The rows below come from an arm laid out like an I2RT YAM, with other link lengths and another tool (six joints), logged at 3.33 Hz.
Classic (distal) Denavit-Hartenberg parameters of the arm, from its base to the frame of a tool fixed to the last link. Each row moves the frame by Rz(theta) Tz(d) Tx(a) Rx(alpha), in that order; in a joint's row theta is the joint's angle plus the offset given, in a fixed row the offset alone. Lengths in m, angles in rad.
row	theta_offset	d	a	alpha
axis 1	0	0.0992	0.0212	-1.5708
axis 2	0	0	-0.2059	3.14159
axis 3	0.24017	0	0.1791	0
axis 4	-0.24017	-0.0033	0.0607	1.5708
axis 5	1.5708	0.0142	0	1.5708
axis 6	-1.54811	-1.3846	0.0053	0.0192
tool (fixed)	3.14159	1.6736	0	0
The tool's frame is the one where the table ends.
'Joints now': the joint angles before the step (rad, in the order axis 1, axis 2, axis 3, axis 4, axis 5, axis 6). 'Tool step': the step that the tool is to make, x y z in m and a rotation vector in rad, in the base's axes. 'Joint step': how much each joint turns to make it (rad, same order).
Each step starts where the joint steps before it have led.
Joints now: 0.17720, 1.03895, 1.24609, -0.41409, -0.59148, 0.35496
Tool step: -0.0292, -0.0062, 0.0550, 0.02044, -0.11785, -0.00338
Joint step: -0.00183, -0.09115, 0.11643, -0.08818, 0.00162, -0.00037
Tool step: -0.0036, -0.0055, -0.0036, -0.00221, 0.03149, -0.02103
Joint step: -0.00040, -0.01474, 0.03078, -0.07338, 0.02018, 0.00644
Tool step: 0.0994, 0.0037, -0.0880, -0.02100, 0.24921, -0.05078
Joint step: -0.01461, 0.39432, 0.03066, 0.13210, 0.03042, 0.03359
